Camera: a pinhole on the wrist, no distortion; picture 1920 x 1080 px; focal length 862.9 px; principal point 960.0 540.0 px. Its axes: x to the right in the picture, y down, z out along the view. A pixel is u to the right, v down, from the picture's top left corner.
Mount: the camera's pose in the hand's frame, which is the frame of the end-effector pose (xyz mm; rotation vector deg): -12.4 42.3 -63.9 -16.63 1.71 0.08
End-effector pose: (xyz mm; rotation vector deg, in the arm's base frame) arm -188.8 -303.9 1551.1 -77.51 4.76 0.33
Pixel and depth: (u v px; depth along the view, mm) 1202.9 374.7 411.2
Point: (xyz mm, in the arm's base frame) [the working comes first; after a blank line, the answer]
In the camera's frame: 115.7 -78.8 411.2

-58.0 49.6 1536.4
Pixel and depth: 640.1 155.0 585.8
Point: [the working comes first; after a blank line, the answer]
In the camera's frame: -217.2 -261.4 585.8

-364.3 260.8 1726.9
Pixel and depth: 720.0 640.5 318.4
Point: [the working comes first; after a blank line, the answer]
In the camera's frame: -88.6 37.1 318.4

-276.0 -35.9 1441.8
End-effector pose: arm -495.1 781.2 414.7 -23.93 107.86 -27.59
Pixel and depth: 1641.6 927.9 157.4
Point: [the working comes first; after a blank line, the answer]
In the camera's frame: 124.3 70.8 157.4

-484.9 847.2 222.6
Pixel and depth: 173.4 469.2 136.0
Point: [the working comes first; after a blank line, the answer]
In the camera's frame: -124.0 -11.2 136.0

-385.2 898.6 459.7
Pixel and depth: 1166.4 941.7 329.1
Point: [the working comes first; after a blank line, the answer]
In the camera's frame: 78.7 153.2 329.1

-344.9 959.0 143.3
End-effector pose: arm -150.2 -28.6 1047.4 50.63 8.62 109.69
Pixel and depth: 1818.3 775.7 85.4
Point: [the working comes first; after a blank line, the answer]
In the camera's frame: 84.9 23.3 85.4

-228.4 -14.7 1132.6
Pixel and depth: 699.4 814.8 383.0
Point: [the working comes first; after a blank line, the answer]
In the camera's frame: -115.7 122.0 383.0

-144.7 -332.6 1307.1
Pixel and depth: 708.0 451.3 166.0
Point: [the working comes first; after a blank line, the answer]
In the camera's frame: -48.5 -17.1 166.0

-125.5 -138.3 1126.0
